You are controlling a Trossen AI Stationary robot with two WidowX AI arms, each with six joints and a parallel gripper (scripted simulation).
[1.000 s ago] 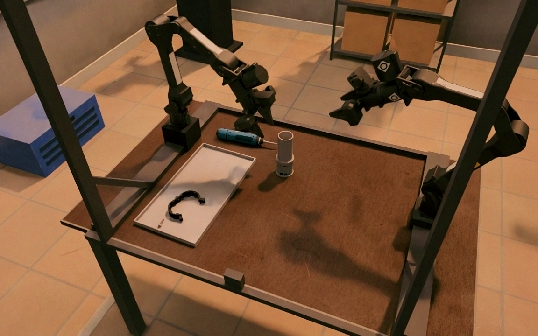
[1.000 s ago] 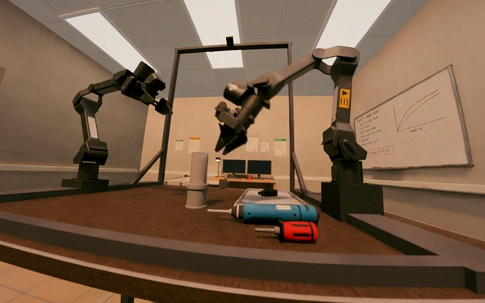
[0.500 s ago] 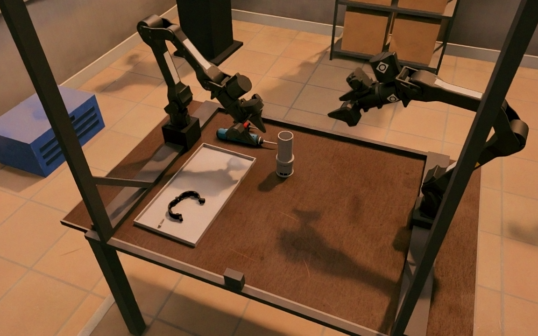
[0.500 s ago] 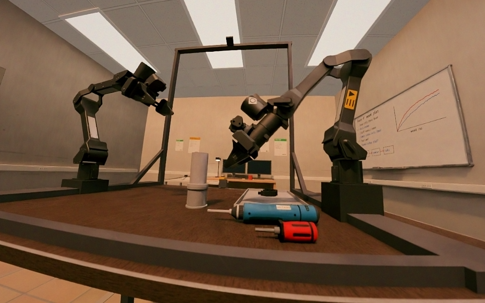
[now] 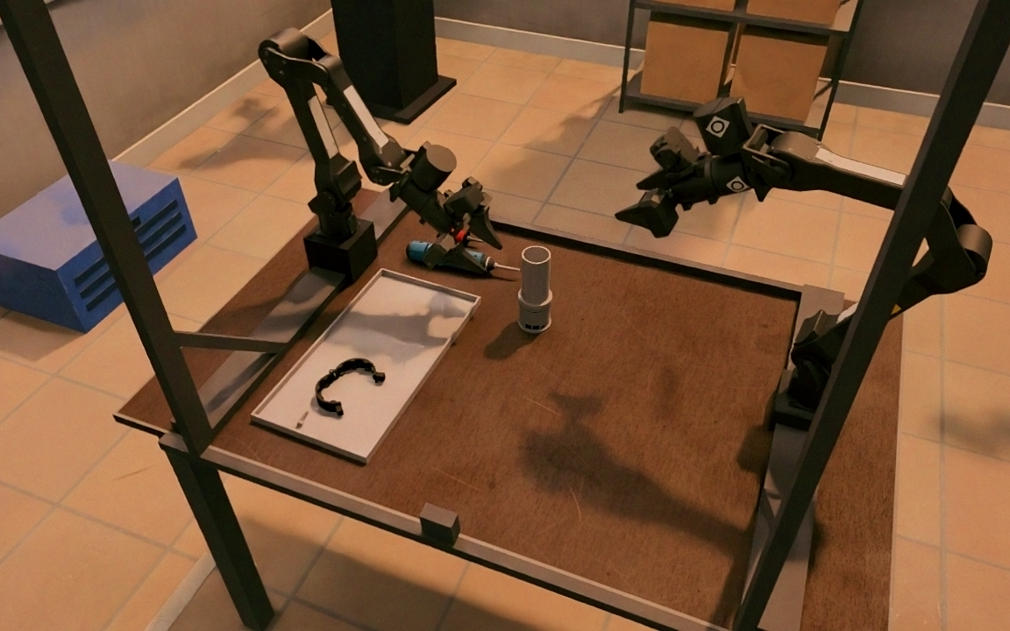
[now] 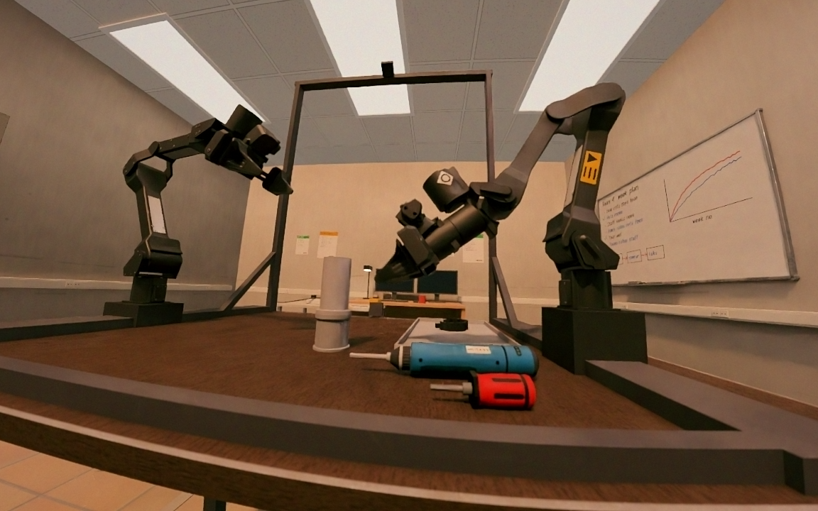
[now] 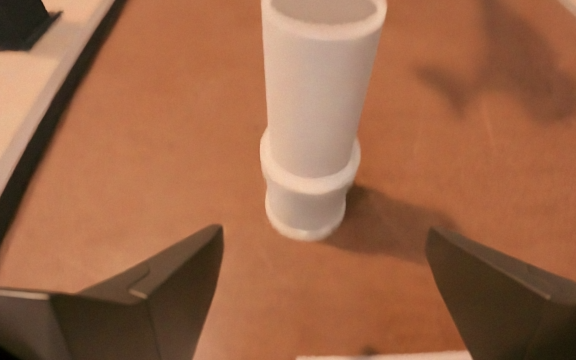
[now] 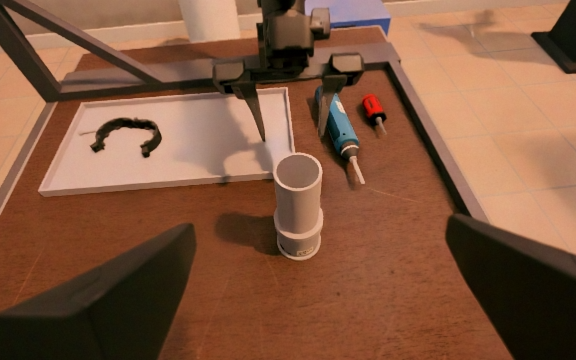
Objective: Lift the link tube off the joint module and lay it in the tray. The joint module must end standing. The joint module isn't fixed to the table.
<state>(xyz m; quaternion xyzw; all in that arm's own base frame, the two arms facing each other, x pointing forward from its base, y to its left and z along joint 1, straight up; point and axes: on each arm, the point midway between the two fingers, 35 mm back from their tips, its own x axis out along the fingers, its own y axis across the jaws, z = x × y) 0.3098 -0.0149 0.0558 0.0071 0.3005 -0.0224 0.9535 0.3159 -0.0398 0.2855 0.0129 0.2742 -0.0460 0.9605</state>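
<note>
The link tube lies 10 mm ahead of my left hand, 110 mm to the right of it and 30 mm below it. From my left hand the other things lie so: joint module: 110 mm to the right, 110 mm below; then small pin: 390 mm behind, 130 mm to the left, 130 mm below; then white tray: 210 mm behind, 100 mm to the left, 140 mm below.
</note>
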